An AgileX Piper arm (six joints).
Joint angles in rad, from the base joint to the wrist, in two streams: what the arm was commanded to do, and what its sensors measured. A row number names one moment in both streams.
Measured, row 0:
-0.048 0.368 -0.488 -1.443 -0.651 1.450
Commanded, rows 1 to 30:
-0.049 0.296 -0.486 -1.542 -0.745 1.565
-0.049 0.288 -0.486 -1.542 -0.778 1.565
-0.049 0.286 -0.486 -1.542 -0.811 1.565
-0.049 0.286 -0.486 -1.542 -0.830 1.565
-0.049 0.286 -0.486 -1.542 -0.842 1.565
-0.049 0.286 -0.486 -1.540 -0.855 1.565
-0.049 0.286 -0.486 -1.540 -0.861 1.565
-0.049 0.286 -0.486 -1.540 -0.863 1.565
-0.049 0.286 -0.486 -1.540 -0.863 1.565
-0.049 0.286 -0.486 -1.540 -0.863 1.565
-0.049 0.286 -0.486 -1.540 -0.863 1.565
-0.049 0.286 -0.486 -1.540 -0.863 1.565
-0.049 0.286 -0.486 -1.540 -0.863 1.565
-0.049 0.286 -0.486 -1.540 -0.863 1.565
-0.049 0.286 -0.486 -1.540 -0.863 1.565
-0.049 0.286 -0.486 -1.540 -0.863 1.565
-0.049 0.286 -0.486 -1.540 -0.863 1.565
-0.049 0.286 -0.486 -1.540 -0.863 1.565
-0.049 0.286 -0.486 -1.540 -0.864 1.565
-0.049 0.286 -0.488 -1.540 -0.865 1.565
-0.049 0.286 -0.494 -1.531 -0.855 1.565
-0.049 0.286 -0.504 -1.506 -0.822 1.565
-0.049 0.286 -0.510 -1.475 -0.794 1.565
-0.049 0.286 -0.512 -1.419 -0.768 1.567
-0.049 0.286 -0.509 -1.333 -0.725 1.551
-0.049 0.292 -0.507 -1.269 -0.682 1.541
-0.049 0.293 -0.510 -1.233 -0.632 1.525
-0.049 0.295 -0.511 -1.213 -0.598 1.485
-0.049 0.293 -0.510 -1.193 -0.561 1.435
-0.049 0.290 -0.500 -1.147 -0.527 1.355
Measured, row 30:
-0.048 0.290 -0.504 -1.301 -0.682 1.527
